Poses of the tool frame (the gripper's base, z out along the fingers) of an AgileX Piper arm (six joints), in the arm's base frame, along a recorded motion.
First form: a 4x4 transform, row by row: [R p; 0 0 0 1], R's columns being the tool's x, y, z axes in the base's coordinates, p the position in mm. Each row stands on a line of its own.
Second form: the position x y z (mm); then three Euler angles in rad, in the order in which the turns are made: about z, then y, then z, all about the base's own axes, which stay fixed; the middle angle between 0 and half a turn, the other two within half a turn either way. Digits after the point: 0 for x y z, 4 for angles.
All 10 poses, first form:
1:
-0.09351 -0.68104 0.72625 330
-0.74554 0.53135 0.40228 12
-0.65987 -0.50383 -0.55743 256
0 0 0 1
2:
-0.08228 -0.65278 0.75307 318
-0.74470 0.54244 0.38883 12
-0.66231 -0.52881 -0.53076 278
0 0 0 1
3:
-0.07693 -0.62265 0.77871 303
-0.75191 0.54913 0.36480 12
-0.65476 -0.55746 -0.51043 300
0 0 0 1
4:
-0.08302 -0.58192 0.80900 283
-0.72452 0.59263 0.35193 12
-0.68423 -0.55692 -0.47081 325
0 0 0 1
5:
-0.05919 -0.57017 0.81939 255
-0.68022 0.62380 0.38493 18
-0.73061 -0.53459 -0.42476 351
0 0 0 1
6:
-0.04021 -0.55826 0.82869 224
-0.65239 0.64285 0.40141 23
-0.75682 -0.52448 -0.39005 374
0 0 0 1
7:
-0.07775 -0.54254 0.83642 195
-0.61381 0.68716 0.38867 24
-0.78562 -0.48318 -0.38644 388
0 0 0 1
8:
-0.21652 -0.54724 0.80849 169
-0.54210 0.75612 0.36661 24
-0.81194 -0.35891 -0.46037 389
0 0 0 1
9:
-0.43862 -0.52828 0.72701 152
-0.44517 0.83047 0.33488 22
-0.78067 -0.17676 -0.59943 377
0 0 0 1
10:
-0.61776 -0.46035 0.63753 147
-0.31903 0.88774 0.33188 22
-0.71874 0.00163 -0.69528 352
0 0 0 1
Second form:
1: 330 12 256 -0.6521 2.1621 0.5058
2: 318 12 278 -0.6738 2.1303 0.4766
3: 303 12 300 -0.7053 2.1065 0.4381
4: 283 12 325 -0.6832 2.0610 0.4103
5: 255 18 351 -0.6317 2.0095 0.4392
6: 224 23 374 -0.6060 1.9715 0.4511
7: 195 24 388 -0.5514 1.9676 0.4350
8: 169 24 389 -0.4162 2.0492 0.4257
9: 152 22 377 -0.2227 2.2136 0.4317
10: 147 22 352 0.0023 2.3396 0.4800
